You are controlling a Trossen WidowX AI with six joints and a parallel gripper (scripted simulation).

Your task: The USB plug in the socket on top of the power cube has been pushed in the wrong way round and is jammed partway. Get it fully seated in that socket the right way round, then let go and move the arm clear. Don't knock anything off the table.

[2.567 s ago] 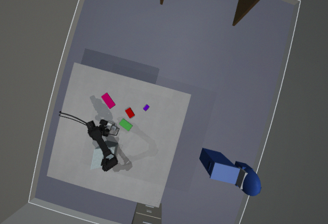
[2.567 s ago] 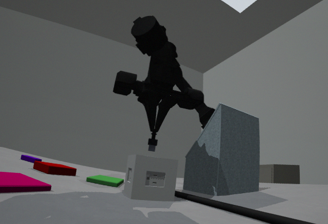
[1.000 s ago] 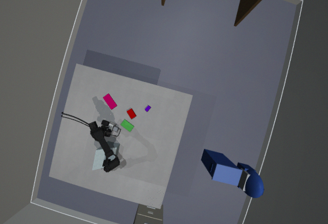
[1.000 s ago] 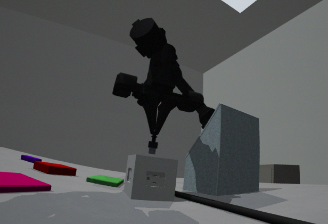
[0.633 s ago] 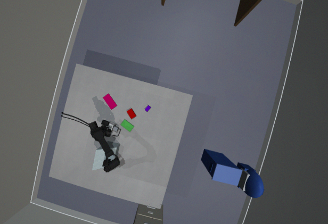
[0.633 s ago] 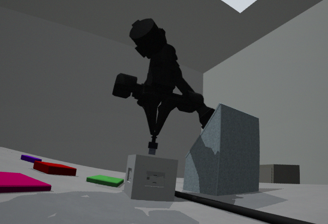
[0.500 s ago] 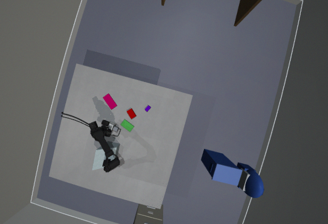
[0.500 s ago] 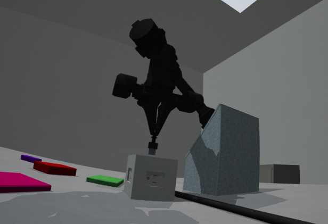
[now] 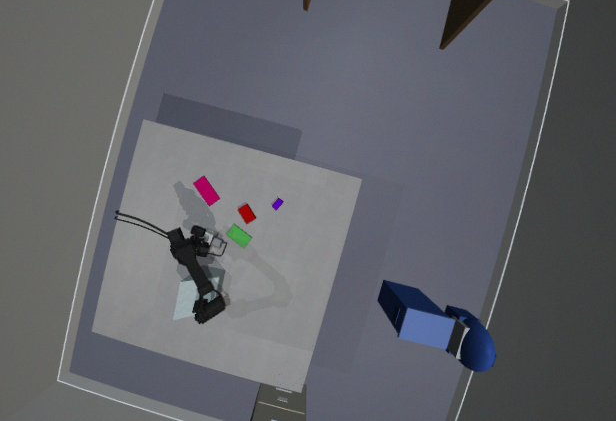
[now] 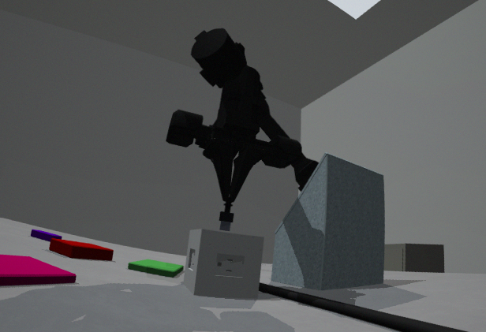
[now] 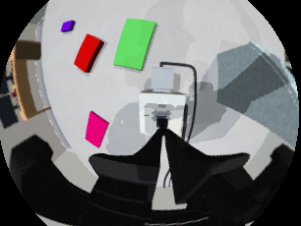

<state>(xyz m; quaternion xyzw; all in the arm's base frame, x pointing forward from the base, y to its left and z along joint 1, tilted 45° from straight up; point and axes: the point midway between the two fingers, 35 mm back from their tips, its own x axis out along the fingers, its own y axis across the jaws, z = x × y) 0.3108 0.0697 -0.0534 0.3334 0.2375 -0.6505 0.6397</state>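
Right now the USB plug is 2 cm below my gripper tip. The rest, counted from my gripper tip: magenta tile: 24 cm ahead, 8 cm to the left, 11 cm below; then green tile: 4 cm ahead, 16 cm to the right, 11 cm below; then red tile: 18 cm ahead, 18 cm to the right, 11 cm below.
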